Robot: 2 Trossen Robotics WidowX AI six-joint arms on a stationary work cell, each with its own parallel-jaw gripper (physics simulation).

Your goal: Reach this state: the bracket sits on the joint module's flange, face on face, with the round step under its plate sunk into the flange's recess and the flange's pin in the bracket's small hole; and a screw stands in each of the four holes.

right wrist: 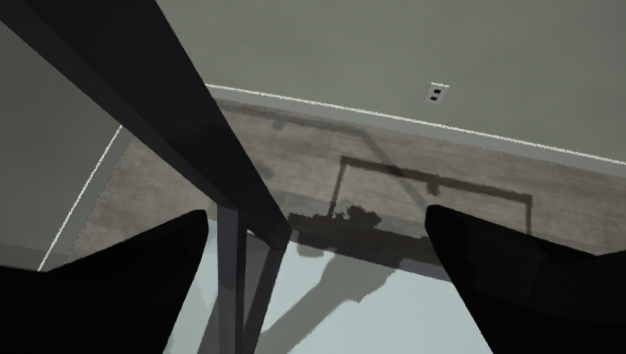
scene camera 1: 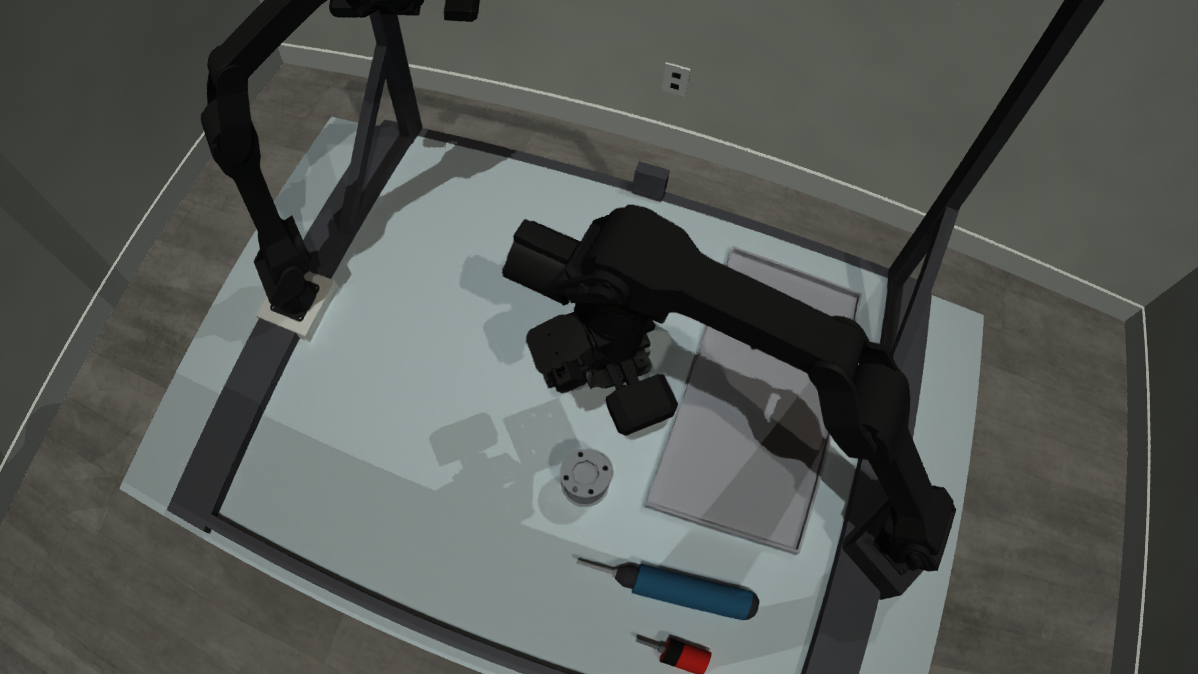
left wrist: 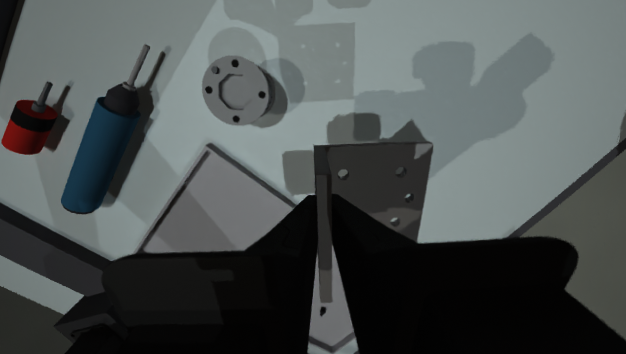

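Seen in the pictures: left gripper, fingertip midpoint: (scene camera 1: 607, 369) (left wrist: 322, 203); right gripper, fingertip midpoint: (right wrist: 319, 218); left arm's base, link origin: (scene camera 1: 902, 543) (left wrist: 101, 340); right arm's base, link origin: (scene camera 1: 295, 298).
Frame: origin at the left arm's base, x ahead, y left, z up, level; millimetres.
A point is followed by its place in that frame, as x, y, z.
Observation:
The joint module (scene camera 1: 585, 473) @[350, 251, -15] (left wrist: 236, 90) @[349, 253, -16] stands on the table with its grey flange up. The flange shows a central recess, four dark open holes and a small pin (left wrist: 215, 70) @[341, 274, -6] near its edge. My left gripper (left wrist: 322, 203) @[401, 180, 120] is shut on the bracket (left wrist: 375, 187) @[434, 165, 93], gripping its upright wall. The bracket's holed plate is to the right of the fingertips in the left wrist view, held above the table and apart from the module. The arm hides the bracket in the scene view. A small dark thing, perhaps a screw (left wrist: 323, 311), lies on the tray. My right gripper (right wrist: 319, 218) @[915, 95, 281] is open and empty, high at the back left.
The shallow grey tray (scene camera 1: 712, 494) @[230, 131, -65] (left wrist: 220, 200) @[251, 132, -65] lies right of the module in the scene view. A blue-handled screwdriver (scene camera 1: 693, 591) @[146, 243, -28] (left wrist: 100, 155) @[166, 243, -31] and a short red tool (scene camera 1: 686, 653) @[88, 301, -36] (left wrist: 30, 127) @[101, 300, -39] lie near the front. Dark frame beams (scene camera 1: 1001, 125) @[281, -320, 339] (right wrist: 165, 100) @[999, 110, 296] rise at both sides.

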